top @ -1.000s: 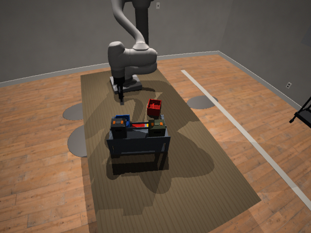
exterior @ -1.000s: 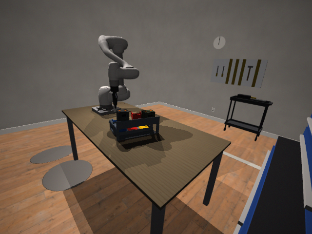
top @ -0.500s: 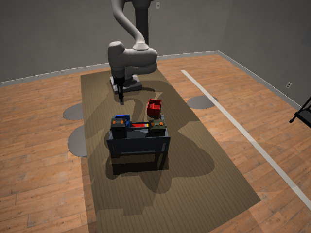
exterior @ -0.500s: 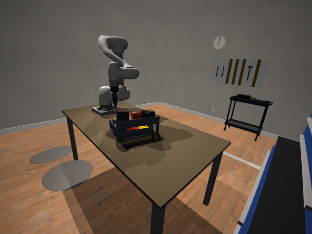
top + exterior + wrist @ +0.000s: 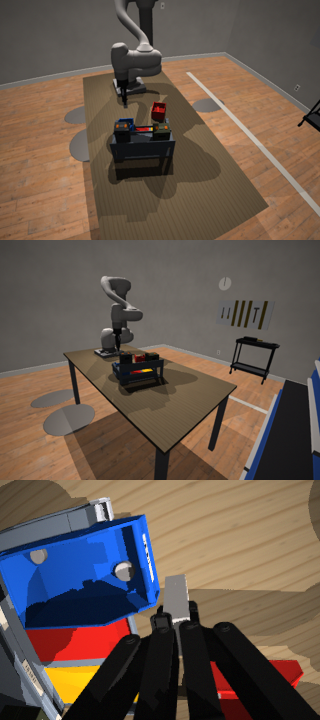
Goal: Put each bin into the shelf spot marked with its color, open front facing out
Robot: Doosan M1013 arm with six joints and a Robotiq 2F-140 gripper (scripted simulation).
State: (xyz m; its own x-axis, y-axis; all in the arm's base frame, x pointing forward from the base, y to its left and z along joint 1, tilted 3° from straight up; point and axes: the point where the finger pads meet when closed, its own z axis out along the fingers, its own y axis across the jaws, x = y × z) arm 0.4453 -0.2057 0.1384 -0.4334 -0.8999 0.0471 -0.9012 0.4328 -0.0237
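Right now the blue bin is 120 mm below my hand, 110 mm ahead of it and 50 mm to the right of it. Round my hand: green toolbox 340 mm ahead, 90 mm to the left, 20 mm below; then red bin 270 mm to the left, 130 mm below, 30 mm ahead; then dark box 240 mm ahead, 120 mm to the right, 10 mm below.
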